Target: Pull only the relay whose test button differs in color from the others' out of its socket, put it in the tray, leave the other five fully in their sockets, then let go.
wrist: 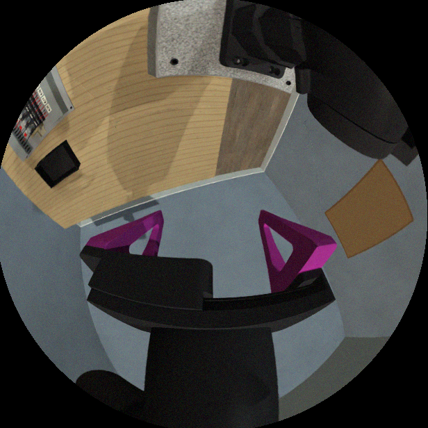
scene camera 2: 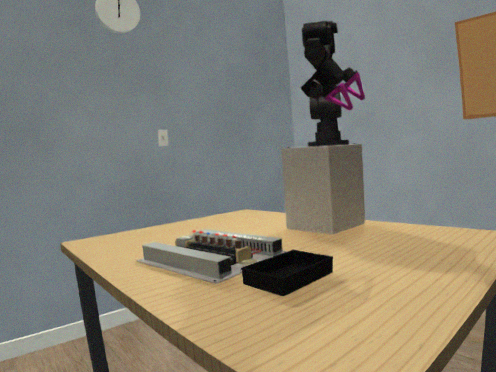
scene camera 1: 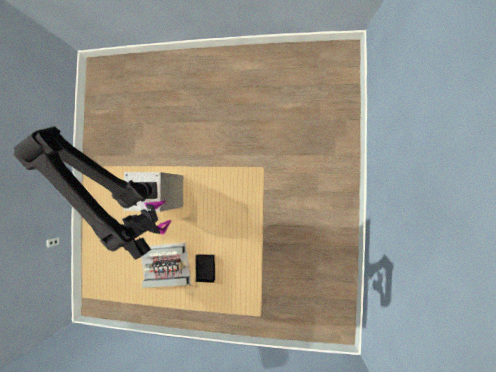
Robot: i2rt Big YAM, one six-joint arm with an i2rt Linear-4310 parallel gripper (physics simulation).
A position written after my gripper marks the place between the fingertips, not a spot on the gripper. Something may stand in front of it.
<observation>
I see my gripper (scene camera 2: pixel 357 103).
My gripper also shows in the wrist view (wrist: pixel 210 215).
</observation>
